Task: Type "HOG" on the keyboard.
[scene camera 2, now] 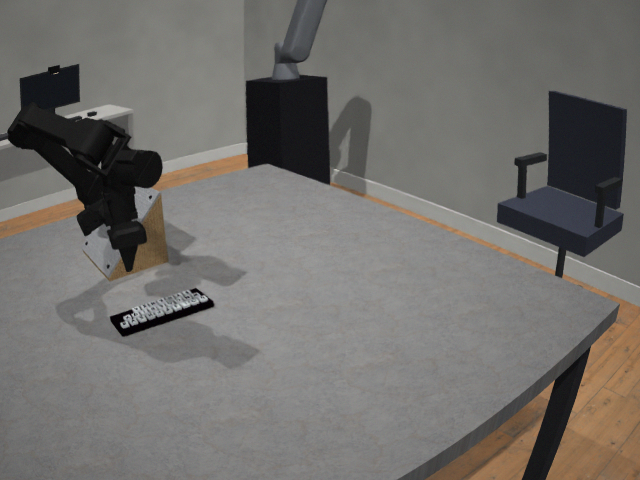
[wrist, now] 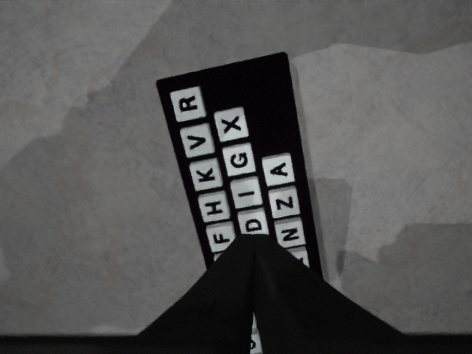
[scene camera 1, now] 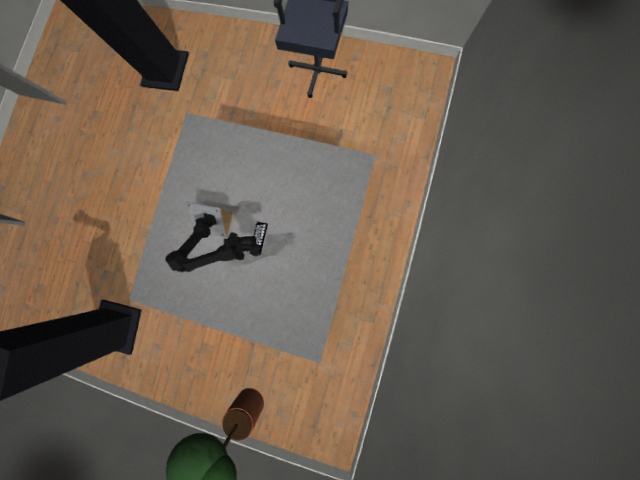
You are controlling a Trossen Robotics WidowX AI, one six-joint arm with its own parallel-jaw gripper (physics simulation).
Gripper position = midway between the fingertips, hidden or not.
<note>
In view: my gripper (scene camera 2: 129, 271) and a black keyboard (scene camera 2: 165, 305).
My gripper shows as well in the wrist view (wrist: 252, 247).
</note>
